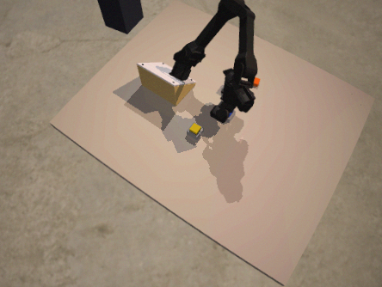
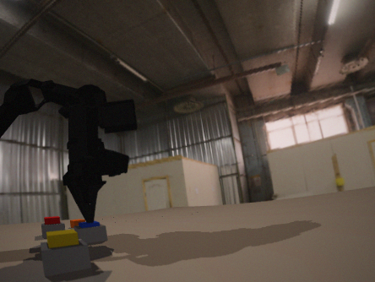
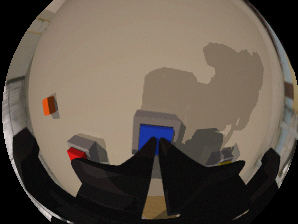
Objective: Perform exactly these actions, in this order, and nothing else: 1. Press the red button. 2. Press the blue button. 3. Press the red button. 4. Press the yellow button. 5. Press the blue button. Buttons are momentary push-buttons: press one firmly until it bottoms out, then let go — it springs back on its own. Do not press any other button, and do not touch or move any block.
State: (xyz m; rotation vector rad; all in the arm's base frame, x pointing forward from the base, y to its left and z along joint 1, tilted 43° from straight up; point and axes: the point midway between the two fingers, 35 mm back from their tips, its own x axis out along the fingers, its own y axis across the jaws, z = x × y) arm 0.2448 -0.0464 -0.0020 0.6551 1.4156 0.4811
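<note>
My gripper tip is 10 mm above the blue button. Also, from my gripper tip: yellow button (70 mm behind, 130 mm to the right); then red button (50 mm behind, 120 mm to the left); then small orange block (30 mm ahead, 210 mm to the left, 20 mm below).
</note>
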